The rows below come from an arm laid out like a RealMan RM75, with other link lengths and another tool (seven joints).
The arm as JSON. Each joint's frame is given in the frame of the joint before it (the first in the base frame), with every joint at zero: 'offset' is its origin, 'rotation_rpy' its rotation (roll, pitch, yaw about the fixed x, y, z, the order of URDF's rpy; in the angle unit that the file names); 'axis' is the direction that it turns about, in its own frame. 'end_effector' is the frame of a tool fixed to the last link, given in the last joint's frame.
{
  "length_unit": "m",
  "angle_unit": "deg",
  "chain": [
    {
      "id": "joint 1",
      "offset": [
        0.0,
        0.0,
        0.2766
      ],
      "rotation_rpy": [
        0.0,
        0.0,
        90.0
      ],
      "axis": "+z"
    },
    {
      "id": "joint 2",
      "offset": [
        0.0,
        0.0,
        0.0
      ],
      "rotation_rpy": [
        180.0,
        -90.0,
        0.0
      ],
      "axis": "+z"
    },
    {
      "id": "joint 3",
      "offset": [
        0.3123,
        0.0,
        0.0
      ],
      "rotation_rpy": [
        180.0,
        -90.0,
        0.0
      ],
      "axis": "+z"
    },
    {
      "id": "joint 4",
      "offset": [
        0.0,
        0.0,
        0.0
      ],
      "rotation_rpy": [
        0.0,
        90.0,
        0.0
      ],
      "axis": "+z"
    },
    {
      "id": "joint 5",
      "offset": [
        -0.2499,
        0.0,
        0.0
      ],
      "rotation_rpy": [
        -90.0,
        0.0,
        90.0
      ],
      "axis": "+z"
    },
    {
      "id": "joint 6",
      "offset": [
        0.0,
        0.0,
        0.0
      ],
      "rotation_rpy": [
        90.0,
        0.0,
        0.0
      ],
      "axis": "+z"
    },
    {
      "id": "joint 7",
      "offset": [
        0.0,
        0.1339,
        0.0
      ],
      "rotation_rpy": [
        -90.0,
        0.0,
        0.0
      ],
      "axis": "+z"
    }
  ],
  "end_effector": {
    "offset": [
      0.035,
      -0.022,
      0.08
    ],
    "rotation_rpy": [
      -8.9,
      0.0,
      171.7
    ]
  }
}
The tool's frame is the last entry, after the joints.
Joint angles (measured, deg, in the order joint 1, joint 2, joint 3, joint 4, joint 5, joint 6, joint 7), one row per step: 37.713 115.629 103.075 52.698 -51.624 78.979 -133.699; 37.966 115.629 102.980 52.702 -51.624 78.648 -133.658; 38.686 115.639 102.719 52.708 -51.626 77.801 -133.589; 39.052 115.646 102.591 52.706 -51.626 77.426 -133.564; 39.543 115.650 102.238 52.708 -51.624 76.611 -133.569; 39.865 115.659 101.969 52.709 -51.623 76.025 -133.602; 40.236 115.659 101.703 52.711 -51.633 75.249 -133.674; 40.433 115.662 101.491 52.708 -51.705 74.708 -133.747; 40.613 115.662 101.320 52.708 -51.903 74.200 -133.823; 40.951 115.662 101.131 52.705 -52.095 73.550 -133.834; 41.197 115.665 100.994 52.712 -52.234 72.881 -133.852; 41.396 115.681 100.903 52.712 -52.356 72.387 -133.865; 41.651 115.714 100.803 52.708 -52.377 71.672 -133.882; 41.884 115.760 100.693 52.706 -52.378 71.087 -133.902; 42.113 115.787 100.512 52.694 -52.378 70.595 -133.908; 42.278 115.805 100.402 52.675 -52.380 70.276 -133.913
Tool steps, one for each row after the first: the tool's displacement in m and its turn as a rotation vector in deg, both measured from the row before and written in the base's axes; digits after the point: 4 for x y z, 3 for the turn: -0.0019 0.0011 -0.0006 0.030 -0.078 -0.021; -0.0055 0.0027 -0.0016 0.090 -0.210 0.039; -0.0028 0.0011 -0.0008 0.034 -0.099 0.068; -0.0039 0.0022 -0.0021 0.088 -0.274 -0.093; -0.0026 0.0015 -0.0016 0.078 -0.207 -0.078; -0.0029 0.0022 -0.0017 0.203 -0.249 -0.183; -0.0014 0.0014 -0.0016 0.144 -0.256 -0.163; -0.0011 0.0013 -0.0018 0.172 -0.358 -0.147; -0.0023 0.0018 -0.0019 0.166 -0.364 -0.139; -0.0017 0.0020 -0.0014 0.220 -0.280 -0.264; -0.0014 0.0015 -0.0011 0.161 -0.210 -0.183; -0.0019 0.0023 -0.0010 0.238 -0.123 -0.335; -0.0019 0.0017 -0.0010 0.168 -0.089 -0.235; -0.0018 0.0012 -0.0012 0.077 -0.135 -0.140; -0.0012 0.0008 -0.0008 0.051 -0.087 -0.086
